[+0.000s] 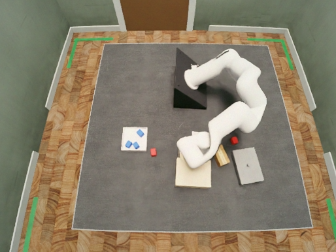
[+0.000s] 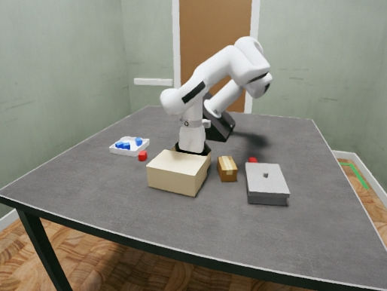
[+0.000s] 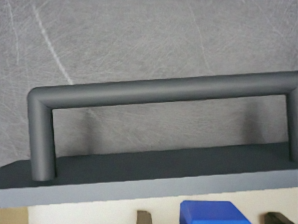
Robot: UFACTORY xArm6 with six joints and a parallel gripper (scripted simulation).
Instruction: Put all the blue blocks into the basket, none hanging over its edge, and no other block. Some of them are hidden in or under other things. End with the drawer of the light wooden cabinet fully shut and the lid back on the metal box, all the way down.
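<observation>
Right now the light wooden cabinet is 60 mm ahead of my hand and 20 mm to the right of it. The rest, counted from my hand: flat lid (290 mm to the left, 70 mm ahead, 10 mm above); grey metal box (290 mm to the left, 70 mm ahead, 10 mm below); brown cardboard box (140 mm to the left, 10 mm ahead).
</observation>
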